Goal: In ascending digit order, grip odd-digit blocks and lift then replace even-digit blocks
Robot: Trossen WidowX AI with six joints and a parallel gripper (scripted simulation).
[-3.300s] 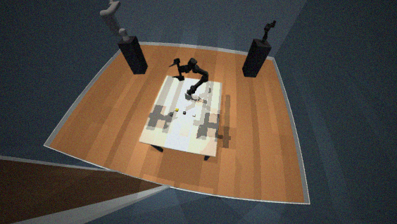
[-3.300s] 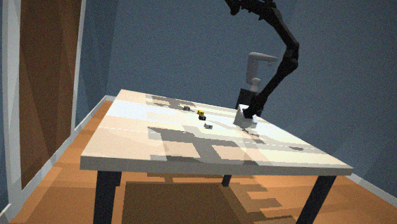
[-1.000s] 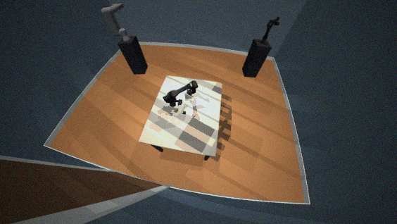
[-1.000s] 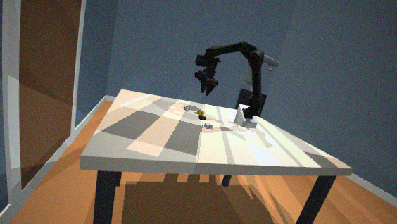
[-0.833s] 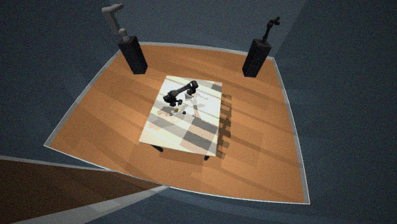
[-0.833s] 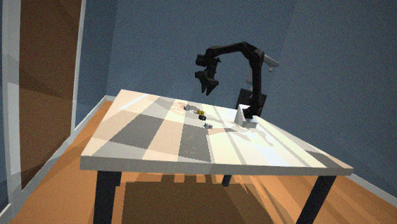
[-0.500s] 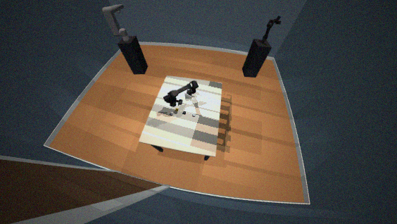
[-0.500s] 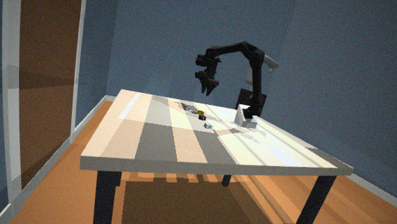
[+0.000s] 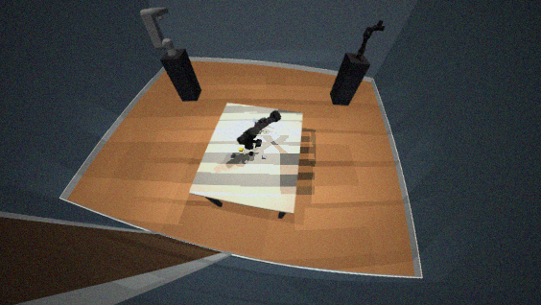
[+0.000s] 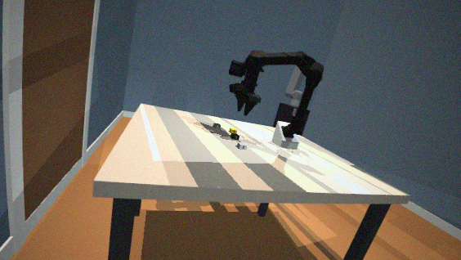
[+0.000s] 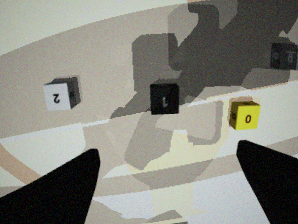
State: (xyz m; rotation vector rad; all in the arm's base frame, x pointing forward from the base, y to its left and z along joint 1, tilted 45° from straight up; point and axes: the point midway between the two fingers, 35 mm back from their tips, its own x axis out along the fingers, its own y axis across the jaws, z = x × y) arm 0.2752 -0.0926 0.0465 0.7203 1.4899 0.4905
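Now: gripper tip 40 mm past the yellow block, 110 mm to the left of it and 120 mm above it. Also, from my gripper tip: grey block 30 mm ahead, 170 mm to the right, 120 mm below; black block 10 mm to the right, 120 mm below; pale block 30 mm ahead, 120 mm to the left, 120 mm below.
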